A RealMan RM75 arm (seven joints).
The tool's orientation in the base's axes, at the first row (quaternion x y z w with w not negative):
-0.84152, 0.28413, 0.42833, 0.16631
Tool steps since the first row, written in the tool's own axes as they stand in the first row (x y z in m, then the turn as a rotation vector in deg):
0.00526, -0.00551, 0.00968, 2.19, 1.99, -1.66
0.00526, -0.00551, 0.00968, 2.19, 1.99, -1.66
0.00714, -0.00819, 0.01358, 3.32, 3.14, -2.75
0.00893, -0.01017, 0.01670, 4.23, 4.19, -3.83
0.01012, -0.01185, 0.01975, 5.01, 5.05, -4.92
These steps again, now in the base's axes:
-0.00016, 0.00762, -0.00968, 0.84, -3.16, -0.90
-0.00016, 0.00762, -0.00968, 0.84, -3.16, -0.90
-0.00006, 0.01112, -0.01337, 1.34, -5.01, -1.23
0.00006, 0.01371, -0.01656, 1.79, -6.71, -1.39
-0.00024, 0.01622, -0.01923, 2.31, -8.21, -1.43

